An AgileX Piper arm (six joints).
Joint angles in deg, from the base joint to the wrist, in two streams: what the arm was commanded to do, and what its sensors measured. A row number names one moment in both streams.
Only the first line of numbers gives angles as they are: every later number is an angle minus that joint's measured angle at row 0.
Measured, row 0:
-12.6 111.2 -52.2 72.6 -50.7 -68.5
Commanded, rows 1 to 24:
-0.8 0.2 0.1 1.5 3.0 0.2
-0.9 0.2 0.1 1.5 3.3 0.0
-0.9 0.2 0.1 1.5 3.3 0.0
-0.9 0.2 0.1 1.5 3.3 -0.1
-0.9 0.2 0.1 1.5 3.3 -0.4
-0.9 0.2 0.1 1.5 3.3 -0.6
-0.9 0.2 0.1 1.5 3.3 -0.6
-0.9 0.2 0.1 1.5 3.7 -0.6
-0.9 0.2 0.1 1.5 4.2 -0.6
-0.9 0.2 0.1 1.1 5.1 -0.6
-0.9 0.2 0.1 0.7 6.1 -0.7
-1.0 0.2 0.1 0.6 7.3 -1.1
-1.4 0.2 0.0 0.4 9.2 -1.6
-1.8 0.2 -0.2 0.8 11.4 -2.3
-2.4 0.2 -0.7 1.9 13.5 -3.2
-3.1 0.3 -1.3 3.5 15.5 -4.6
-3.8 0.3 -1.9 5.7 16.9 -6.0
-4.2 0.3 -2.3 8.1 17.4 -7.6
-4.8 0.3 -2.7 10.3 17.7 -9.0
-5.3 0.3 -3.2 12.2 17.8 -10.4
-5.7 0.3 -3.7 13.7 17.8 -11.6
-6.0 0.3 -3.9 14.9 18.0 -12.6
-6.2 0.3 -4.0 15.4 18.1 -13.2
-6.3 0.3 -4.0 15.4 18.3 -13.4
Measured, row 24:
-5.1 0.0 -3.7 10.5 16.9 -9.9
